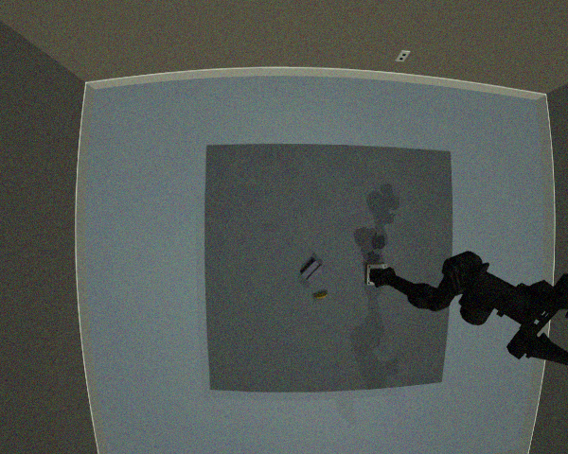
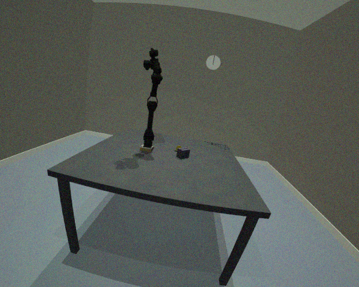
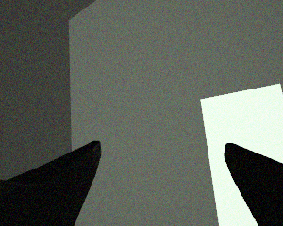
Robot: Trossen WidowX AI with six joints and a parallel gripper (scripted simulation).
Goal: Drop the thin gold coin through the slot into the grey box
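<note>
Now: gripper tip 780 mm above the gold coin, 330 mm short of it and 130 mm to the right of it.
</note>
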